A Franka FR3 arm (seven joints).
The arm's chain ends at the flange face. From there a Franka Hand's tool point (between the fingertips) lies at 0.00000 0.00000 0.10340 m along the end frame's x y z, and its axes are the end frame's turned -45 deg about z.
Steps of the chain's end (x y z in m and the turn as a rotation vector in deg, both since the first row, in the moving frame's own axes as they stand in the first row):
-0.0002, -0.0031, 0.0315, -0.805, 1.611, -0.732
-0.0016, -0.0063, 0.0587, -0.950, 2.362, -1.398
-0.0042, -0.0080, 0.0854, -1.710, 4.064, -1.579
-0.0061, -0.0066, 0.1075, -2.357, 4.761, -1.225
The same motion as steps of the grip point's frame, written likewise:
0.0031, 0.0007, 0.0314, -1.708, 0.570, -0.732
0.0052, -0.0014, 0.0586, -2.342, 0.998, -1.398
0.0058, -0.0013, 0.0851, -4.083, 1.665, -1.579
0.0035, 0.0001, 0.1071, -5.033, 1.700, -1.225

